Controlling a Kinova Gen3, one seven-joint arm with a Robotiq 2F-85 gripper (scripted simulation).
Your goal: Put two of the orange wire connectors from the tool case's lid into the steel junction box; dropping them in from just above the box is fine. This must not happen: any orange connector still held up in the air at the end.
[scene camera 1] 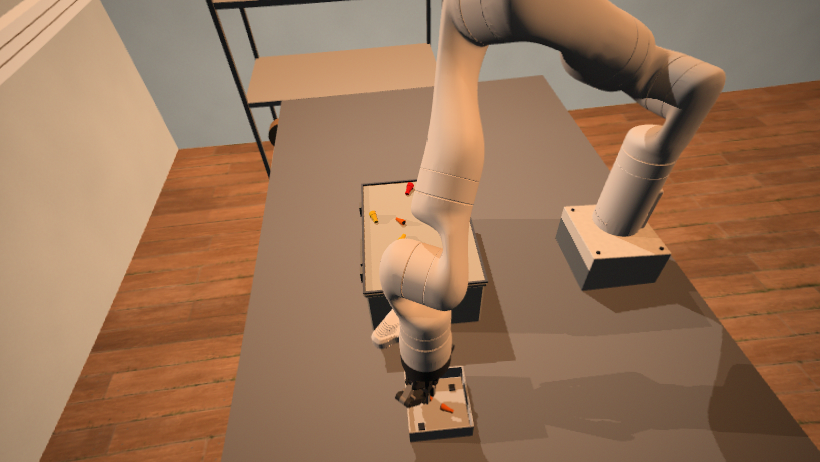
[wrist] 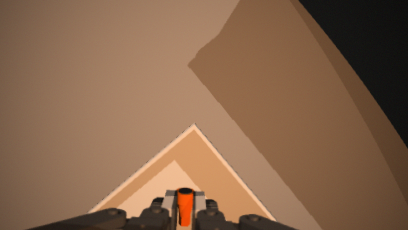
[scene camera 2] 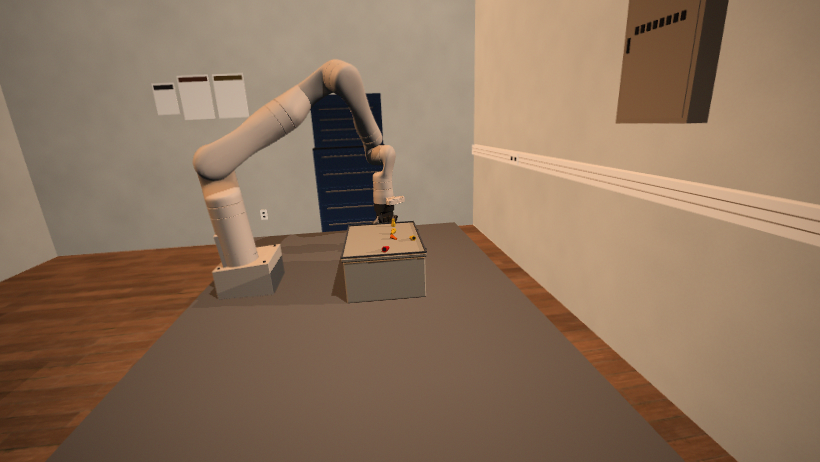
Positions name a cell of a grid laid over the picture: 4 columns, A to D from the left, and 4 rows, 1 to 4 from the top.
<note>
I see my gripper (scene camera 1: C4) and a tool case (scene camera 2: B3).
My gripper is seen too in the wrist view (wrist: B4).
</note>
